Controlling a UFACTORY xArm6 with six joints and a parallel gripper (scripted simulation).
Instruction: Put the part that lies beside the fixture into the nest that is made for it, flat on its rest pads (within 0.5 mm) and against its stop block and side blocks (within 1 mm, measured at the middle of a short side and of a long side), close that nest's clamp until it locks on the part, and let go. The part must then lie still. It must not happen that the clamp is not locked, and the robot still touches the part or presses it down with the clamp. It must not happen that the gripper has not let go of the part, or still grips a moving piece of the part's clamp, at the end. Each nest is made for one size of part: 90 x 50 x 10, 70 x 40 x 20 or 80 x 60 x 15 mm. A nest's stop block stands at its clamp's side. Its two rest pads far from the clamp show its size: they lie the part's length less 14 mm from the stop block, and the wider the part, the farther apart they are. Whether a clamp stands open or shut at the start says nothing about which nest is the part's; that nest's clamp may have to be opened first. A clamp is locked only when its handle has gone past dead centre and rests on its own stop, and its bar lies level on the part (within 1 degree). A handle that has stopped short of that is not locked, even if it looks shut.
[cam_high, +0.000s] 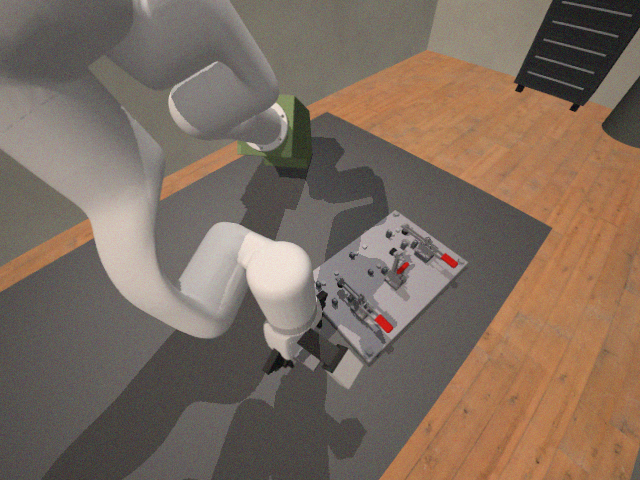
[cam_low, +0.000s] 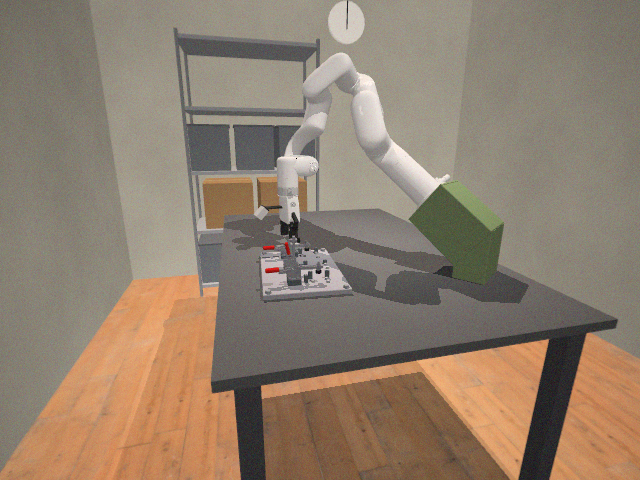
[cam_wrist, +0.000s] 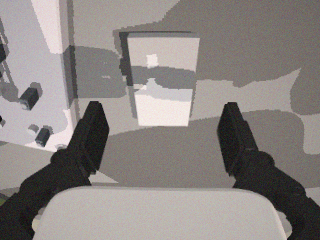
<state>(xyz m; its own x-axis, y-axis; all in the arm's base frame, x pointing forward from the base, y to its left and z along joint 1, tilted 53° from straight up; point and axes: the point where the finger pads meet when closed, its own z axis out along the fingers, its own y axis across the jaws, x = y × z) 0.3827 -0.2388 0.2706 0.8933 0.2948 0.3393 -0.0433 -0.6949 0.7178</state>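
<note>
Right now my hand is 50 mm above the part. Round my hand: fixture plate (70 mm ahead, 250 mm to the left, 40 mm below).
</note>
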